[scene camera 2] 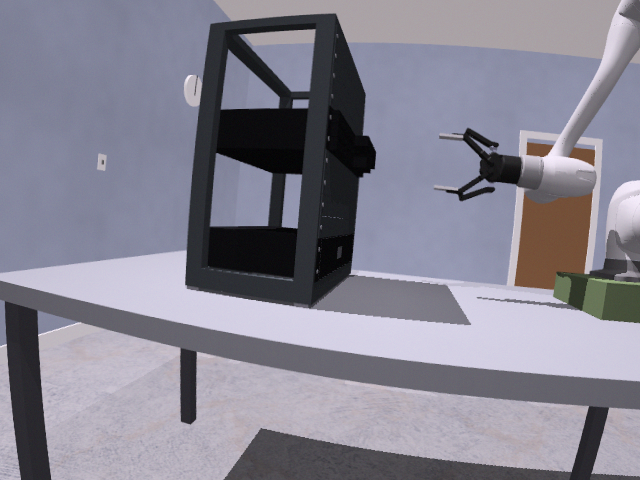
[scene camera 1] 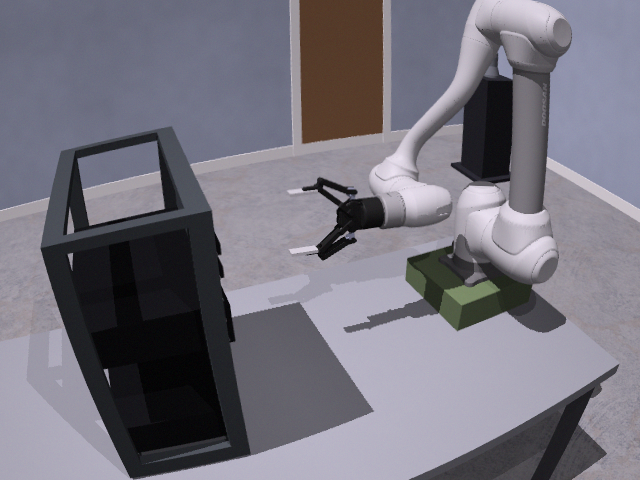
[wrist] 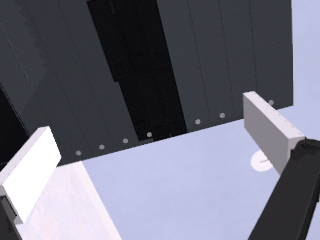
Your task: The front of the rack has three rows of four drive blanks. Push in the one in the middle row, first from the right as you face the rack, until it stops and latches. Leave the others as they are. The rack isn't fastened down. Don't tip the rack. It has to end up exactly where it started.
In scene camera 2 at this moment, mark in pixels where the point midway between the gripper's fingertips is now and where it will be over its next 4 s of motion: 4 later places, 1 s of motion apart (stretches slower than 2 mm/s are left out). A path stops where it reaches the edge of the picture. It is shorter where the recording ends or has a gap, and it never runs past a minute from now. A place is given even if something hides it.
My gripper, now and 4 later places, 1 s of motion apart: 436, 161; 438, 161; 416, 165; 406, 164; 379, 162
